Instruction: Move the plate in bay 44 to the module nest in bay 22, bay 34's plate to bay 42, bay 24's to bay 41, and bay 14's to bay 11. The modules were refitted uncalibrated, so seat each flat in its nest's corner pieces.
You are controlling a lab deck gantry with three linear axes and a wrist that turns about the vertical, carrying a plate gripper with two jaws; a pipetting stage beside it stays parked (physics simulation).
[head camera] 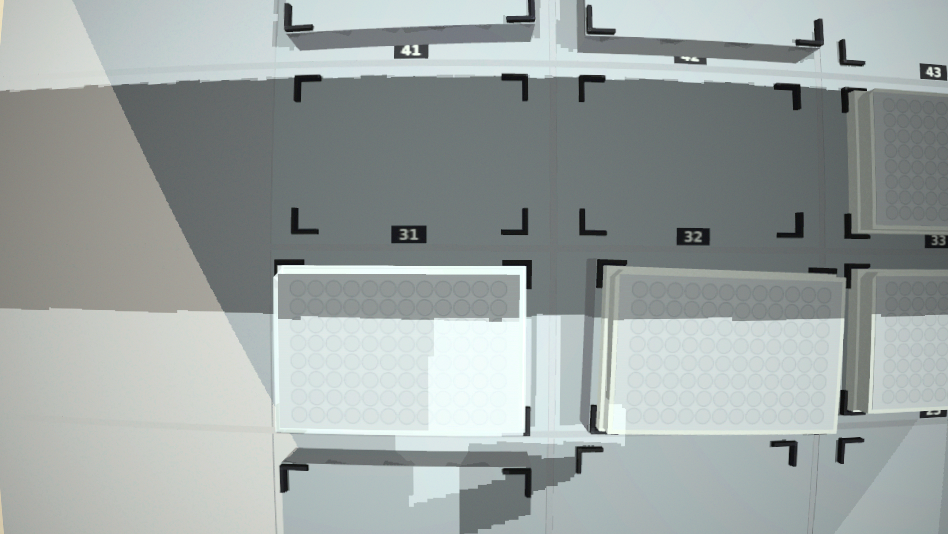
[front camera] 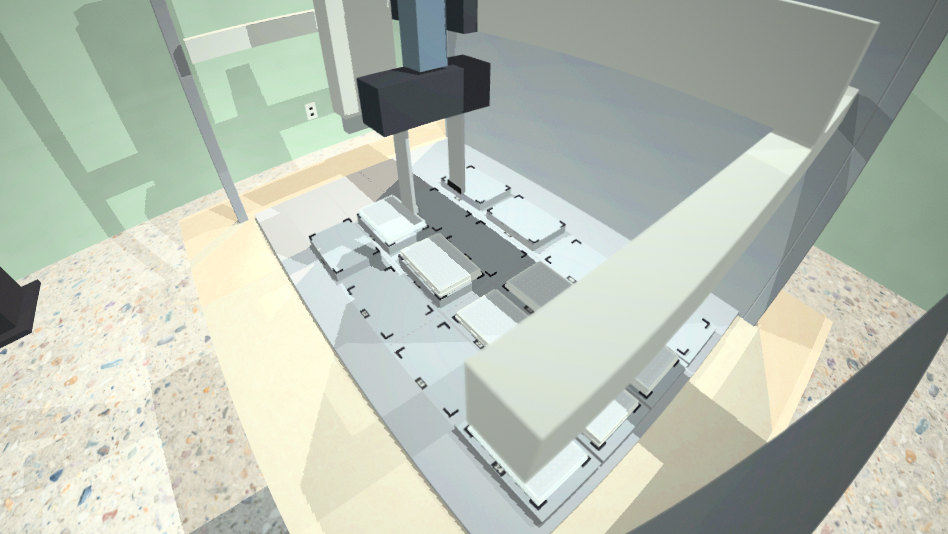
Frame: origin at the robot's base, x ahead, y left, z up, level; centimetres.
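Seen in the pictures: gripper, fingertip midpoint: (front camera: 433,197); robot's base at its link origin: (front camera: 314,243).
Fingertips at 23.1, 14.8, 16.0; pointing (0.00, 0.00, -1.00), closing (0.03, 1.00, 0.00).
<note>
Pixels of each thing's top centre, then the offset from my fingertips to it, as dx, dy, dz. "*": a spot on its surface instead.
- plate at its top centre: (head camera: 732,354) (front camera: 439,259) +0.1, +0.1, -12.7
- Bay 44's nest at a spot on its surface: (front camera: 693,333) * +38.2, +22.1, -14.5
- bay 34 at a spot on its surface: (front camera: 655,372) * +37.8, +9.8, -13.1
- bay 24 at a spot on its surface: (front camera: 610,417) * +37.5, -0.5, -13.1
- bay 14 at a spot on its surface: (front camera: 563,467) * +37.8, -9.8, -13.1
- bay 41 at its top centre: (front camera: 475,182) -16.6, +21.9, -13.8
- bay 42 at its top centre: (front camera: 525,216) -0.3, +21.5, -13.8
- bay 11 at its top centre: (front camera: 342,242) -16.6, -10.8, -13.8
- bay 21 at a spot on its surface: (head camera: 398,364) (front camera: 388,216) * -16.6, -0.3, -12.7
- bay 33 at a spot on its surface: (head camera: 912,159) (front camera: 534,278) * +12.6, +10.9, -14.6
- bay 23 at a spot on its surface: (head camera: 908,351) (front camera: 484,310) * +12.4, -0.4, -14.6
My gripper (front camera: 434,200) is open and empty, its two jaws low over the back left of the deck, around bay 31. The jaws do not show in the head view. A plate (front camera: 437,262) (head camera: 723,371) sits in the slightly turned nest of bay 22 and looks level. Bay 44's nest (front camera: 693,333) is bare. Plates stand in bay 34 (front camera: 655,372), bay 24 (front camera: 610,417) and bay 14 (front camera: 563,467), the last partly hidden by the beam. The nests of bay 41 (front camera: 480,185) (head camera: 411,13), bay 42 (front camera: 527,218) (head camera: 703,19) and bay 11 (front camera: 341,245) (head camera: 358,507) are empty.
Other plates stand in bay 21 (front camera: 391,220) (head camera: 398,364), bay 33 (front camera: 540,285) (head camera: 912,159) and bay 23 (front camera: 487,318) (head camera: 908,351). A thick pale beam (front camera: 636,285) crosses the front view and hides part of the deck.
</note>
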